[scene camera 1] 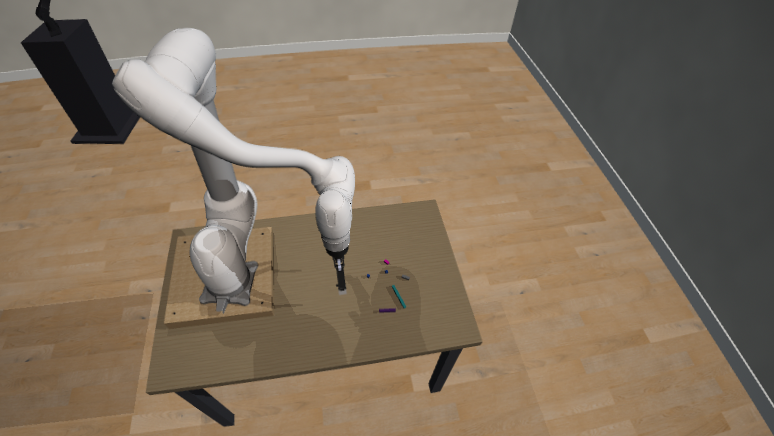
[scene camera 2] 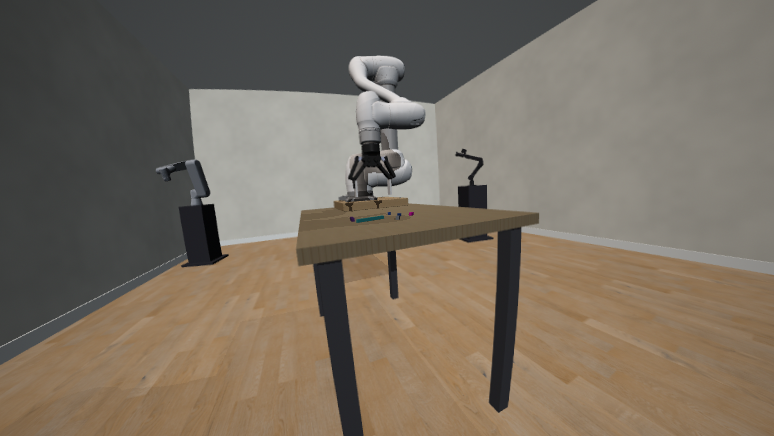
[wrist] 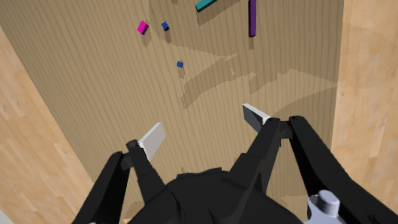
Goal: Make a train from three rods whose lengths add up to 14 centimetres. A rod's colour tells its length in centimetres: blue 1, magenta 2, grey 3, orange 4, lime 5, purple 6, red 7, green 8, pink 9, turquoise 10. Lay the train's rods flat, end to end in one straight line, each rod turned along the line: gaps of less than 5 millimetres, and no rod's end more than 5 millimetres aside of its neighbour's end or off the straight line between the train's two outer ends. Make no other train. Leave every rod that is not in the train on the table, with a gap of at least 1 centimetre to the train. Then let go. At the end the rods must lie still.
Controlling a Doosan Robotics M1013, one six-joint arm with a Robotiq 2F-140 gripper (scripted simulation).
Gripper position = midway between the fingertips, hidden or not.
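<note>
There is my gripper (scene camera 2: 373, 195). The wrist view gives me the gripper (wrist: 202, 120) as well.
</note>
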